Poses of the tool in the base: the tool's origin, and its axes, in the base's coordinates. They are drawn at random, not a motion.
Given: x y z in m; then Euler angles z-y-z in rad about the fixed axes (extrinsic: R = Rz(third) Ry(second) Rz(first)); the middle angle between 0 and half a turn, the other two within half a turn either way.
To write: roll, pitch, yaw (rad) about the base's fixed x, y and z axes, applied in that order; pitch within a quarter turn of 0, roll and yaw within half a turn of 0; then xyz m. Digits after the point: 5 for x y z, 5 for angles.
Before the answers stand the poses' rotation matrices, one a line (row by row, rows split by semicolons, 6 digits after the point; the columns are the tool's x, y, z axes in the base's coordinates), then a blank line. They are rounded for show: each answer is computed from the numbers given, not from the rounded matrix.
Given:
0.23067 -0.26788 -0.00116 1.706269 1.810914 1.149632
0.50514 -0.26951 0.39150 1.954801 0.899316 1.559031
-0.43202 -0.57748 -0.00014 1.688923 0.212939 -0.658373
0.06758 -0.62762 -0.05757 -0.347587 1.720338 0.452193
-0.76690 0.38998 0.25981 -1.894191 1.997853 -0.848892
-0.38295 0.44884 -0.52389 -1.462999 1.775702 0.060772
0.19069 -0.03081 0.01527 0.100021 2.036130 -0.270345
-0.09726 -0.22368 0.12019 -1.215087 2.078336 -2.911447
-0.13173 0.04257 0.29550 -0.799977 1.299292 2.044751
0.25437 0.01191 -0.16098 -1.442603 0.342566 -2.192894
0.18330 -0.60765 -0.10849 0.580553 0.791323 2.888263
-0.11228 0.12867 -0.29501 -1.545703 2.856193 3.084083
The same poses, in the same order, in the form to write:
-0.891121 0.219591 0.397094; 0.434390 0.159831 0.886431; 0.131184 0.962410 -0.237817
-0.929850 0.367824 0.009211; -0.222154 -0.581204 0.782847; 0.293303 0.725884 0.622146
0.516453 -0.839841 0.167162; 0.855953 0.500625 -0.129300; 0.024906 0.209861 0.977414
0.022838 -0.456457 0.889452; -0.367598 0.823525 0.432063; -0.929704 -0.336828 -0.148985
-0.624662 -0.498032 0.601467; -0.725351 0.084759 -0.683141; 0.289246 -0.863007 -0.414194
0.038531 -0.208455 0.977273; -0.993690 0.095104 0.059464; -0.105338 -0.973397 -0.203475
-0.403594 0.308908 0.861213; 0.215466 0.946896 -0.238668; -0.889205 0.089237 -0.448721
-0.049040 0.523034 -0.850900; 0.951295 -0.235141 -0.199363; -0.304355 -0.819234 -0.486029
0.552989 -0.707726 -0.439690; 0.493652 -0.146819 0.857177; -0.671201 -0.691063 0.268181
-0.876160 -0.440485 -0.195746; 0.480104 -0.833657 -0.272976; -0.042943 -0.333149 0.941896
-0.706448 0.163663 -0.688582; -0.383676 -0.906098 0.178268; -0.594747 0.390130 0.702905
0.081496 0.956219 -0.281076; 0.996649 -0.080185 0.016182; -0.007064 -0.281452 -0.959549

1.81305 -0.13156 2.68802 0.23067 -0.26788 -0.00116
0.86220 -0.29768 -2.90707 0.50514 -0.26951 0.39150
0.21150 -0.02491 1.02791 -0.43202 -0.57748 -0.00014
-1.98724 1.19361 -1.50875 0.06758 -0.62762 -0.05757
-2.01827 -0.29344 -2.28175 -0.76690 0.38998 0.25981
-1.77686 0.10553 -1.53204 -0.38295 0.44884 -0.52389
2.94528 1.09561 2.65122 0.19069 -0.03081 0.01527
-2.10625 0.30926 1.62230 -0.09726 -0.22368 0.12019
-1.20062 0.73583 0.72877 -0.13173 0.04257 0.29550
-0.33997 0.04296 2.64031 0.25437 0.01191 -0.16098
0.50669 0.63695 -2.64406 0.18330 -0.60765 -0.10849
-2.85628 0.00706 1.48921 -0.11228 0.12867 -0.29501

